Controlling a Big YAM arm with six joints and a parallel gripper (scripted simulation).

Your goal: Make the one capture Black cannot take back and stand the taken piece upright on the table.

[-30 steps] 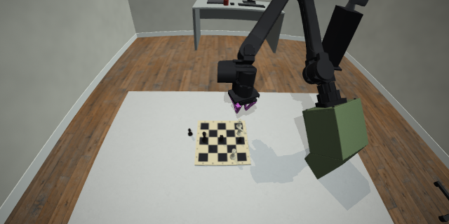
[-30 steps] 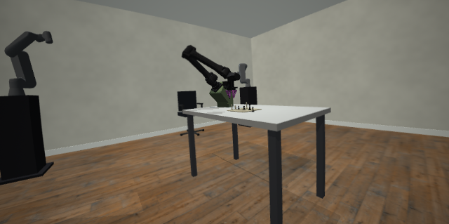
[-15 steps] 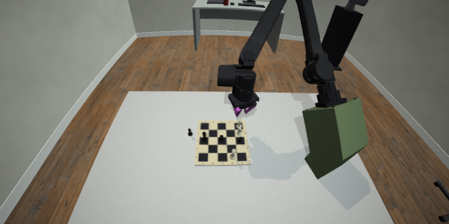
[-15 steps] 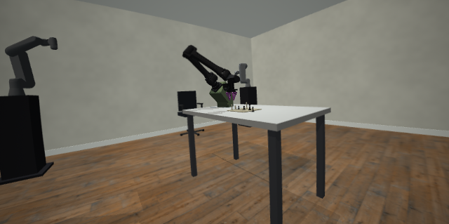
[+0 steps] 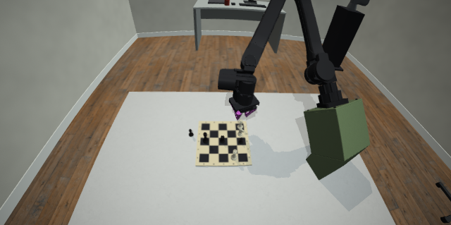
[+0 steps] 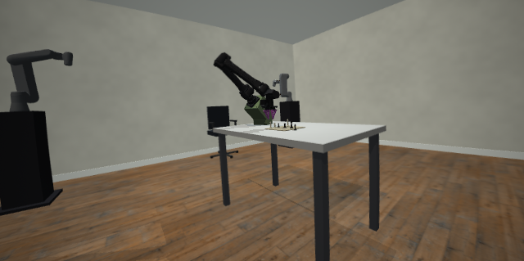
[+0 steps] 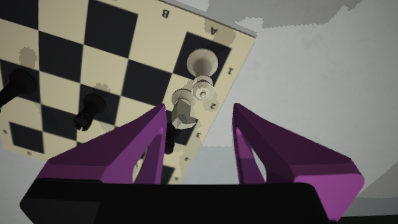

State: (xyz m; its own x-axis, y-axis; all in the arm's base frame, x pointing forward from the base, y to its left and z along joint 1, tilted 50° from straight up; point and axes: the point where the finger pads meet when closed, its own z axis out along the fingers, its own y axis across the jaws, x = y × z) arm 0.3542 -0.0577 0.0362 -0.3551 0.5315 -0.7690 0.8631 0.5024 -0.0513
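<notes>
Right now my hand is 50 mm above the white chess piece. From my hand the other things lie so: white piece (150 mm to the left, 50 mm below, 30 mm ahead); then chessboard (80 mm to the left, 80 mm below, 70 mm ahead); then black pawn (80 mm ahead, 70 mm to the left, 60 mm below).
</notes>
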